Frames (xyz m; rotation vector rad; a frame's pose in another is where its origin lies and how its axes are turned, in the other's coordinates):
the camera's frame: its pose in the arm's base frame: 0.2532 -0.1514 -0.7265 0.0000 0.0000 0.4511
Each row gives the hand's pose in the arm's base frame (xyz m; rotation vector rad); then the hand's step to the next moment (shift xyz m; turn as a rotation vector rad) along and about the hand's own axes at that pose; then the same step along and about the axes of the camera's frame.
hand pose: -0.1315 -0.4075 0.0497 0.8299 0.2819 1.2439
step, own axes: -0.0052 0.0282 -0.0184 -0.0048 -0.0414 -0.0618
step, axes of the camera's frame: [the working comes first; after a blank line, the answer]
step, axes of the arm's base frame: -0.0332 0.0049 0.0056 -0.0094 0.0170 -0.0720

-0.0278 0.0189 0.0056 -0.0011 0.0194 -0.0720
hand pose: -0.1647 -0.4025 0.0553 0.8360 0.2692 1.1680
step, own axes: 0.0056 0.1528 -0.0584 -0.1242 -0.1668 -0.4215
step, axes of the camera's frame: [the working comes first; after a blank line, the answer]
step, axes of the arm's base frame: -0.1393 0.0518 0.0686 -0.1818 0.0508 -0.4305

-0.1028 0.1074 0.0686 -0.1414 0.1250 -0.4305
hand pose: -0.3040 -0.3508 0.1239 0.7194 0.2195 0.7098
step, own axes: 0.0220 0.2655 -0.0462 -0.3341 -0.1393 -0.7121
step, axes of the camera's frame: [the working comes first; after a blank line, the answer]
step, axes of the arm's base frame: -0.1402 0.1805 0.1445 -0.4738 0.0796 -0.6382

-0.0475 0.2235 0.1445 -0.3917 0.2781 -0.6382
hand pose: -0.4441 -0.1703 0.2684 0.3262 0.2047 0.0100
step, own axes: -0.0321 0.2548 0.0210 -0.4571 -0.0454 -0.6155
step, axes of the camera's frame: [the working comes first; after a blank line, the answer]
step, axes of the arm's base frame: -0.0213 0.2334 0.1072 -0.5726 0.1327 -0.4944

0.0826 0.2193 0.1072 -0.4574 0.3690 -0.4944
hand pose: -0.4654 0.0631 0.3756 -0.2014 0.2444 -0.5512
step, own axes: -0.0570 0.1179 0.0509 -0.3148 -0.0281 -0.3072
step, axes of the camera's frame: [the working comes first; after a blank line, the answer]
step, axes of the arm's base frame: 0.0253 0.1352 0.0285 -0.3599 0.1084 -0.2302

0.0817 0.1107 0.0285 -0.2766 0.2544 -0.2302
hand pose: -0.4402 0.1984 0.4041 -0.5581 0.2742 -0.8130
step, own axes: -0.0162 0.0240 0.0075 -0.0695 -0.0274 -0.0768
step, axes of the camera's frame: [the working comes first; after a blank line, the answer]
step, axes of the arm's base frame: 0.0071 0.0282 -0.0071 -0.0963 0.0089 -0.0462

0.0187 0.0222 -0.0071 -0.0828 0.0500 -0.0462
